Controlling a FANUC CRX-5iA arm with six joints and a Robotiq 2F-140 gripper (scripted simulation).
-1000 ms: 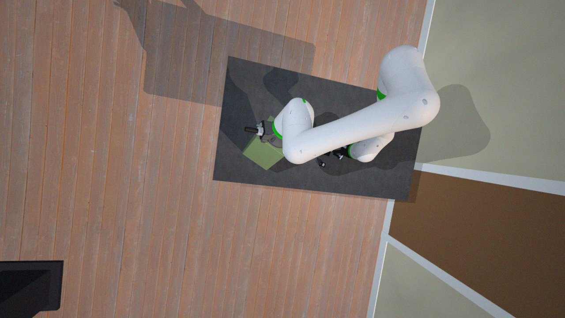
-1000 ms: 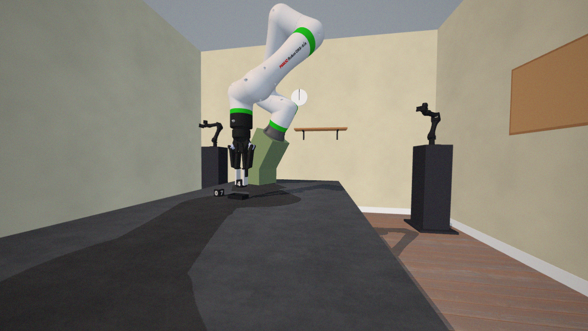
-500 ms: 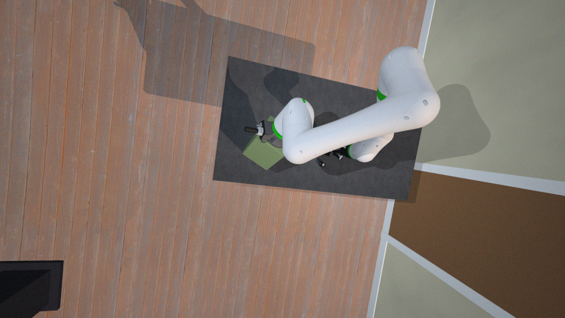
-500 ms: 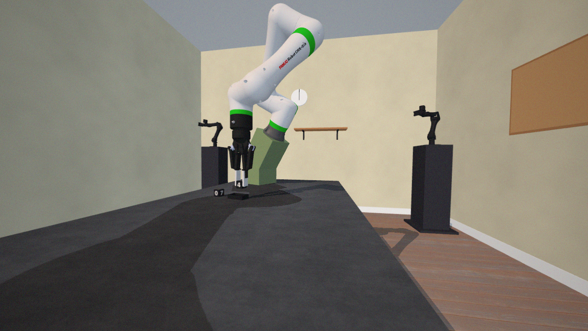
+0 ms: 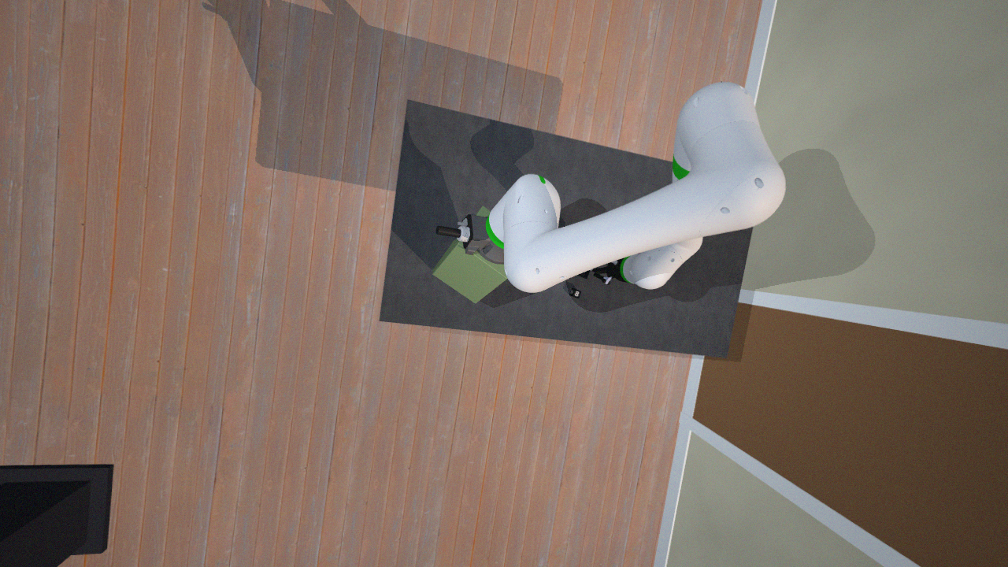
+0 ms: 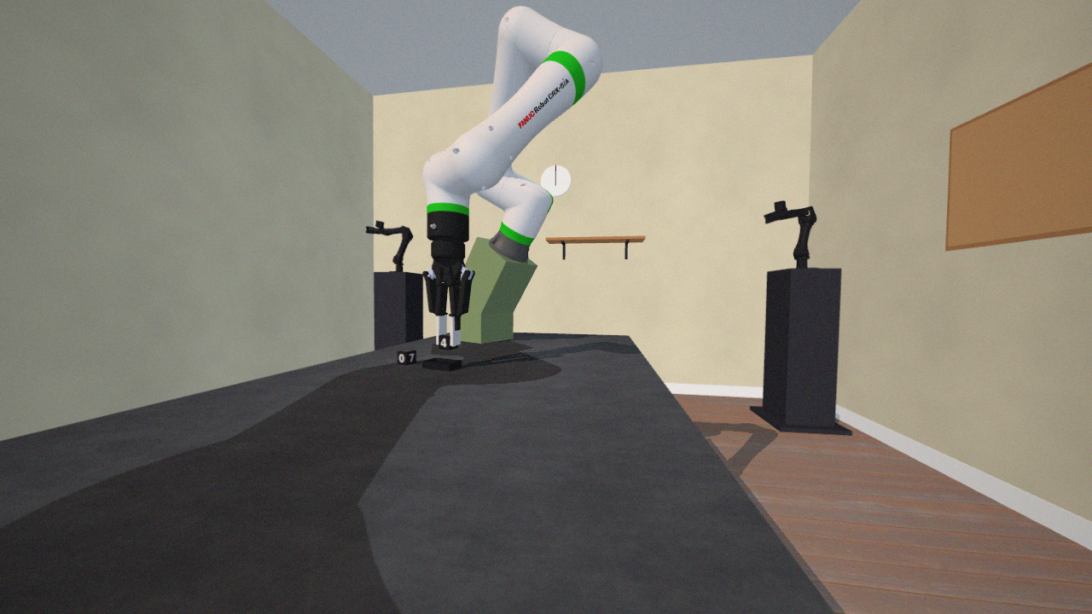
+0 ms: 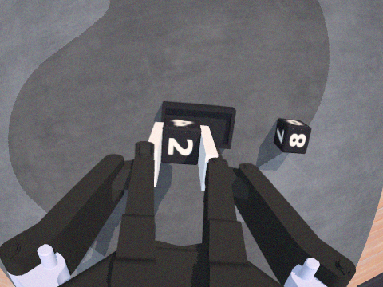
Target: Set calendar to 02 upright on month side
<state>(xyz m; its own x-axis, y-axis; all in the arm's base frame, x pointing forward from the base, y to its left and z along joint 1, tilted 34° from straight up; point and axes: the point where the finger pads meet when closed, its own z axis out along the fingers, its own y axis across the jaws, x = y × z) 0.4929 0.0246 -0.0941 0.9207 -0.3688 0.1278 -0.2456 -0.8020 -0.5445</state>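
Now: hand 30 mm above the black number cube. Also, from my hand: black tray 80 mm below, 20 mm to the right, 10 mm behind.
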